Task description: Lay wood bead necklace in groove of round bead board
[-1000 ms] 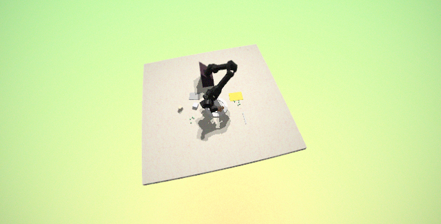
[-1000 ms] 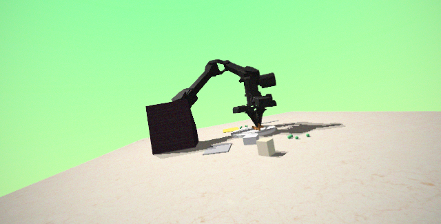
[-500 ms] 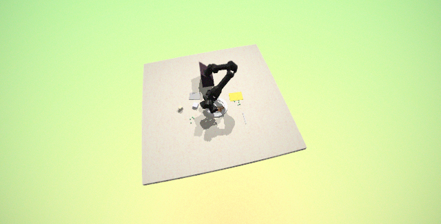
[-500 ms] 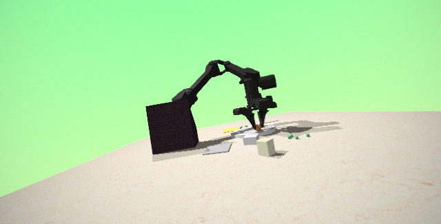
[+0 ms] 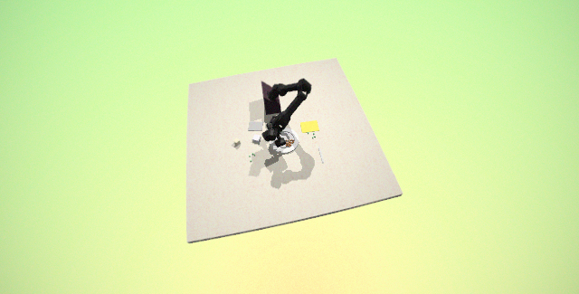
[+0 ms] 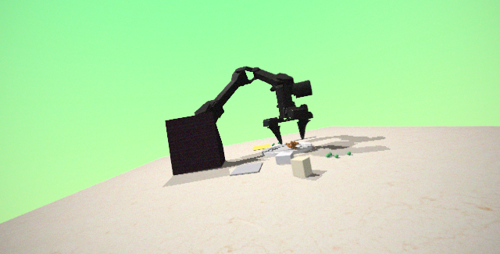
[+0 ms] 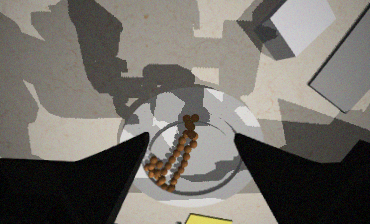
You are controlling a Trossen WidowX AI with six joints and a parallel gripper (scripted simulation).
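Right now the round white bead board is 5 cm to the left of my gripper tip, 3 cm below it and 2 cm behind it. The rest, counted from my gripper tip: cream cube: 27 cm to the right, 5 cm behind, 2 cm below; yellow card: 24 cm to the left, 10 cm behind, 3 cm below; grey flat plate: 17 cm behind, 13 cm to the right, 3 cm below.
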